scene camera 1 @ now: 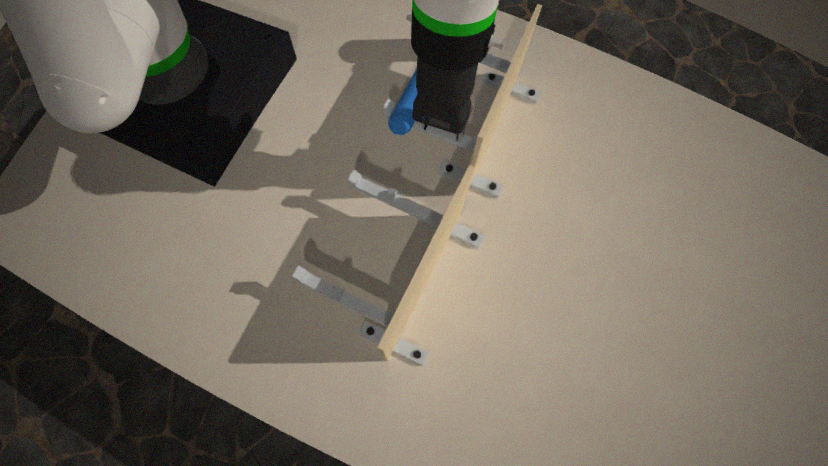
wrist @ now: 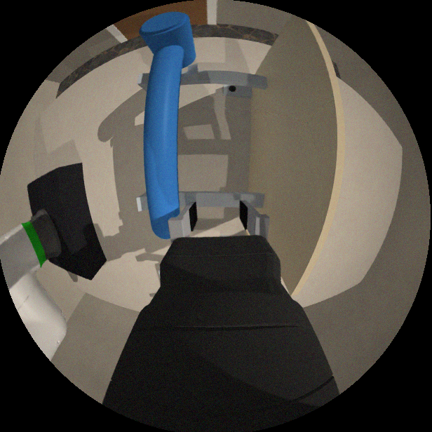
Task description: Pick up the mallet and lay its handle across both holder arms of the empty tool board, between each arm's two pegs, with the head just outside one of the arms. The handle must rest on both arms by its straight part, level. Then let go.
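The blue mallet lies across both arms of the far tool board; its head shows at the top of the wrist view, beyond the farther arm, and is hidden in the scene view. My gripper is open and empty, beside the handle's free end, between handle and far board. Its left finger overlaps the handle end in the wrist view; I cannot tell whether they touch. The empty tool board stands upright nearer the scene camera's bottom edge, with one holder arm near its end and another holder arm farther up.
The far tool board stands in line with the empty one. Its nearer arm lies just beyond my fingertips, its farther arm near the mallet head. Bolted feet stick out behind the boards. The black robot base plate is at left.
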